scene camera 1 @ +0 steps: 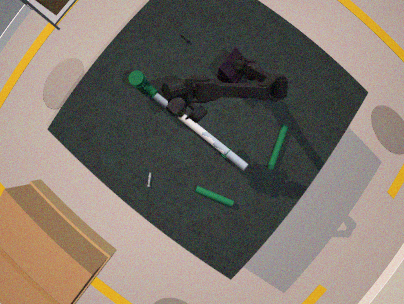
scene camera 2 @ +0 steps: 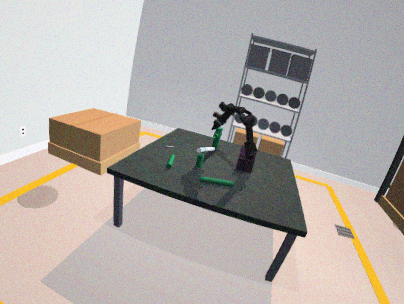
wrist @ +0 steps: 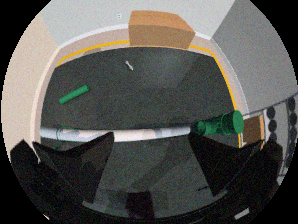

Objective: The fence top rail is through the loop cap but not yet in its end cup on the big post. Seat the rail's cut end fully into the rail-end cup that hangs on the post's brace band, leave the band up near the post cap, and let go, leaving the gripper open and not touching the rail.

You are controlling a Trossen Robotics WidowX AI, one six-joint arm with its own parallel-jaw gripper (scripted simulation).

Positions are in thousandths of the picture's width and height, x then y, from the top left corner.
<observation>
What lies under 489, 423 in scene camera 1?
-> A white top rail.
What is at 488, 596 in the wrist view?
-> A white top rail.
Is the gripper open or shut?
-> Open.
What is the gripper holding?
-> Nothing.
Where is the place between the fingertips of the gripper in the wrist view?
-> At 512, 609
</observation>
